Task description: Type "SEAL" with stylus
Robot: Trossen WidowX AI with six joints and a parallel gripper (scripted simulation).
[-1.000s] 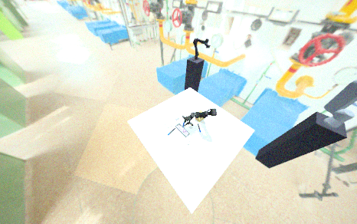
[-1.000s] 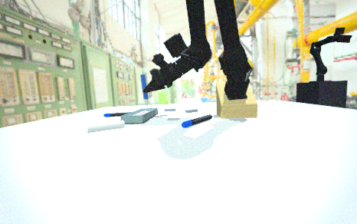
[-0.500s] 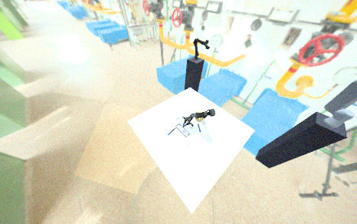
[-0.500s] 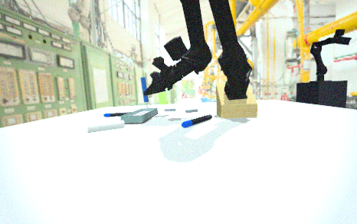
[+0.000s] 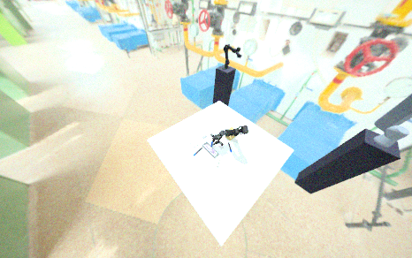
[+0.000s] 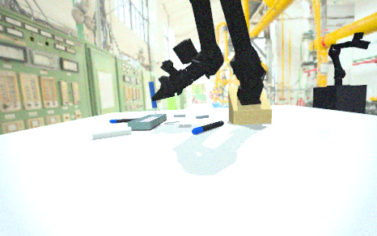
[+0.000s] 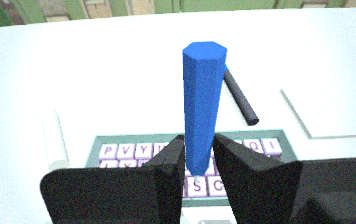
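Right now the blue stylus is 10 mm below my gripper tip. From my gripper tip the other things lie so: S key 10 mm behind, 70 mm below; then white cylinder 80 mm ahead, 170 mm to the left, 80 mm below; then grey piece 180 mm behind, 100 mm to the right, 80 mm below.
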